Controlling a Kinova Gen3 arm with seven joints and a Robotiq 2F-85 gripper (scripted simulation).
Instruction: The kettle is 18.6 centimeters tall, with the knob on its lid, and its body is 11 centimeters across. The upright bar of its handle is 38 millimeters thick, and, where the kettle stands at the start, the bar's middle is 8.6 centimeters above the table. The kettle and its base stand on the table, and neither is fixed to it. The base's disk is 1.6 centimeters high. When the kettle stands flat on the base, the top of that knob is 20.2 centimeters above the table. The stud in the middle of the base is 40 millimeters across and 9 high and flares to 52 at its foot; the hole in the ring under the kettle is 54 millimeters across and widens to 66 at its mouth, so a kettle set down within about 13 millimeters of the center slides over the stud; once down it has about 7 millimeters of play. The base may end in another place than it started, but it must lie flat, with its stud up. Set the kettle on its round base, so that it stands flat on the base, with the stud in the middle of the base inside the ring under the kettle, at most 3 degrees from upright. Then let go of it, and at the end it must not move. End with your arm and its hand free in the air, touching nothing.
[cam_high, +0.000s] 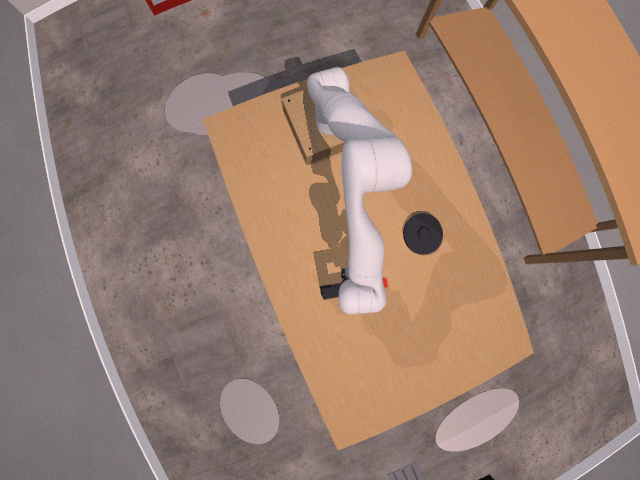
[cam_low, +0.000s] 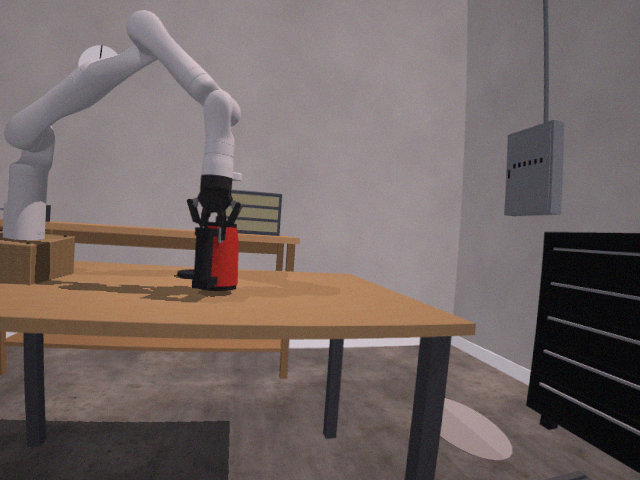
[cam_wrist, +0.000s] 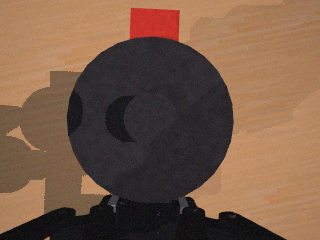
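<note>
The red kettle is 1 cm ahead of my hand, 2 cm to the left of it and 5 cm below it. The rest, counted from my hand: round black base 5 cm behind, 35 cm to the left, 14 cm below.
</note>
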